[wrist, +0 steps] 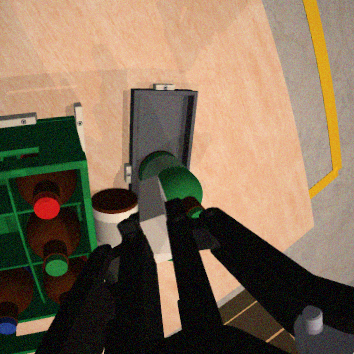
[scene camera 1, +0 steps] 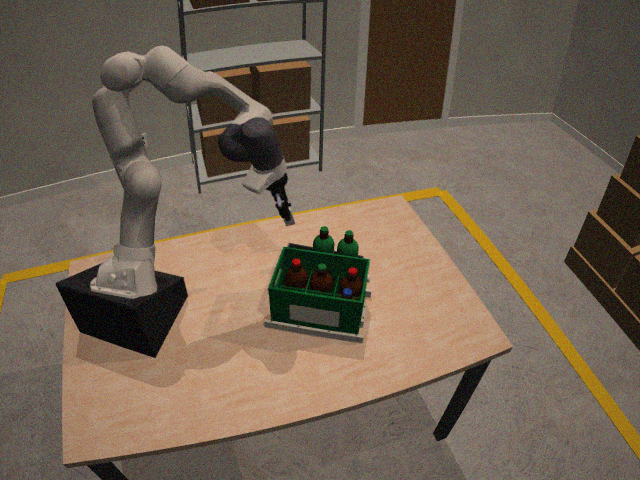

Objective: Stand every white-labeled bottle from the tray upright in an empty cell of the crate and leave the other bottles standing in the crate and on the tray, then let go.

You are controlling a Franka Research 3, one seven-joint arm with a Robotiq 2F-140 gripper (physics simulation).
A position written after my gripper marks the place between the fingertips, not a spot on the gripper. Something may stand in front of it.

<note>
In view: my gripper (wrist: 154, 194), a white-labeled bottle (wrist: 109, 206) and a green bottle (wrist: 176, 180).
</note>
